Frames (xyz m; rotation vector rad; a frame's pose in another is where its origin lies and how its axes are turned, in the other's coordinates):
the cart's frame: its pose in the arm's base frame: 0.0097 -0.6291 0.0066 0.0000 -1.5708 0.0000
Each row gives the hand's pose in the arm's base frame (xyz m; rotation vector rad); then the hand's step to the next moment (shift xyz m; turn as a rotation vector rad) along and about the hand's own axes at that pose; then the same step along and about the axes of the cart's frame.
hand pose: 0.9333 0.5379 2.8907 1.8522 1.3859 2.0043
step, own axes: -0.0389 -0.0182 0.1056 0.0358 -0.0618 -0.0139
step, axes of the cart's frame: -0.0559 0.0447 -0.0887 -0.0106 0.0502 0.0516
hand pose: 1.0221 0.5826 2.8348 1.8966 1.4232 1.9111
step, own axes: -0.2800 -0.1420 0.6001 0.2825 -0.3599 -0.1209
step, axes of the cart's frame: -0.4232 0.2153 -0.4830 0.0009 0.3190 0.3496
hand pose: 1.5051 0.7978 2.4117 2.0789 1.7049 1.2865
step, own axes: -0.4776 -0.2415 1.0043 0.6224 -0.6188 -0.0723
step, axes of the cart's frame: -1.0069 0.0501 -0.5279 -0.0130 0.7176 0.5103
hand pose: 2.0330 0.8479 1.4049 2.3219 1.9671 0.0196
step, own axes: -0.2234 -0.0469 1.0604 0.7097 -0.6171 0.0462
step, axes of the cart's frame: -1.0471 -0.2831 0.0055 -0.1355 0.7954 0.4854
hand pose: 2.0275 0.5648 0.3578 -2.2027 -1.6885 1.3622
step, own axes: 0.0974 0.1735 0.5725 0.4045 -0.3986 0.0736
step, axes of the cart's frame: -0.4977 -0.2470 0.2421 -0.0818 0.4512 0.3430
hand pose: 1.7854 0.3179 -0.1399 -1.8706 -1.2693 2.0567
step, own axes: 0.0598 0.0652 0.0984 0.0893 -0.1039 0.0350
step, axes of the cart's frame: -0.0959 -0.0585 0.0699 -0.0101 0.1005 0.0990
